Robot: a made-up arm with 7 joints.
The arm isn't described. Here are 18 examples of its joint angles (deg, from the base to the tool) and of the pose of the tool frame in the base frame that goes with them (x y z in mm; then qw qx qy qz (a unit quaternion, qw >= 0)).
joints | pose
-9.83 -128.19 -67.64 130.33 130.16 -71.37 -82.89 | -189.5 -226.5 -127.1 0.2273 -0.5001 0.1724 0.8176
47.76 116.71 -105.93 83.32 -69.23 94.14 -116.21 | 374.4 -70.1 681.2 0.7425 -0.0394 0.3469 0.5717
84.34 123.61 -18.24 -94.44 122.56 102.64 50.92 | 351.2 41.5 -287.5 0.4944 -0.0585 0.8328 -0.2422
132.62 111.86 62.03 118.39 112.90 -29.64 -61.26 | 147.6 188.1 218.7 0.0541 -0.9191 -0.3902 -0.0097
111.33 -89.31 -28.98 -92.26 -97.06 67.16 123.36 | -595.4 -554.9 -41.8 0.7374 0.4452 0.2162 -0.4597
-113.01 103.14 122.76 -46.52 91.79 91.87 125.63 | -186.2 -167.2 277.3 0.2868 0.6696 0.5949 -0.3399
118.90 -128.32 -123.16 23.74 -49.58 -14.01 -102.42 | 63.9 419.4 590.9 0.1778 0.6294 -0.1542 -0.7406
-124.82 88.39 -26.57 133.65 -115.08 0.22 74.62 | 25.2 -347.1 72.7 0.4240 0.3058 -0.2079 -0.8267
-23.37 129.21 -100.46 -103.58 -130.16 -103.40 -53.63 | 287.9 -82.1 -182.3 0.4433 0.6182 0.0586 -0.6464
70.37 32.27 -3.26 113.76 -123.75 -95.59 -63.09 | 247.4 95.7 195.6 0.5632 0.2744 -0.5990 0.4987
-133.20 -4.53 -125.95 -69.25 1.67 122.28 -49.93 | -127.8 -297.7 259.8 0.0752 -0.1052 0.4416 -0.8878
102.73 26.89 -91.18 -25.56 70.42 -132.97 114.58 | -315.9 128.6 55.5 0.8486 -0.2884 -0.0229 -0.4429
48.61 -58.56 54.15 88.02 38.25 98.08 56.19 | -501.0 -509.7 452.8 0.8086 0.0632 -0.4502 -0.3735
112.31 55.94 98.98 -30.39 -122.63 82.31 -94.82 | -190.9 -164.2 -677.5 0.1563 0.9867 0.0429 0.0079
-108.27 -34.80 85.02 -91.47 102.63 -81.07 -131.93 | -106.0 108.4 347.7 0.0951 0.1485 0.1437 0.9738
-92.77 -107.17 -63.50 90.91 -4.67 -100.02 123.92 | -409.9 -222.2 -210.0 0.1623 0.6757 0.2282 0.6819
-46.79 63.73 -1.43 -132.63 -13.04 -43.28 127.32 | 358.1 -512.4 80.7 0.0435 0.0033 -0.8965 -0.4409
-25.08 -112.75 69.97 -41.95 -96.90 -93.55 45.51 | -181.1 -651.3 272.0 0.1949 -0.1426 0.8839 0.4005
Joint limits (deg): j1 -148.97..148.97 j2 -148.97..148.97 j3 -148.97..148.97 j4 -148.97..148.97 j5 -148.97..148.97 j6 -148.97..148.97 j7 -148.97..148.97
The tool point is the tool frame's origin. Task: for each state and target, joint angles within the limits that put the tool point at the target. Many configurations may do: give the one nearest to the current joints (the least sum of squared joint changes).
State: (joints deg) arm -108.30 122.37 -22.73 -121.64 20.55 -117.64 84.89
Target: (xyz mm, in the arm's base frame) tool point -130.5 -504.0 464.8
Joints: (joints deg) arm -97.67 118.51 -35.60 -119.43 18.47 -112.22 85.26
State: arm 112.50 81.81 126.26 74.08 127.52 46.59 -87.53
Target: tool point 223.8 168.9 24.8
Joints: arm 90.55 48.57 125.60 71.54 116.81 22.45 -81.63
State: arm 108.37 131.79 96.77 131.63 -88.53 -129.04 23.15
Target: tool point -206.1 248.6 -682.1
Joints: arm 75.67 146.96 102.24 117.45 -93.11 -131.27 25.95
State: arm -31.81 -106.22 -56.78 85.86 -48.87 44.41 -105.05
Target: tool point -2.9 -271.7 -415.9
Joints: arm -76.26 -117.23 -99.30 80.62 -81.62 40.95 -104.81
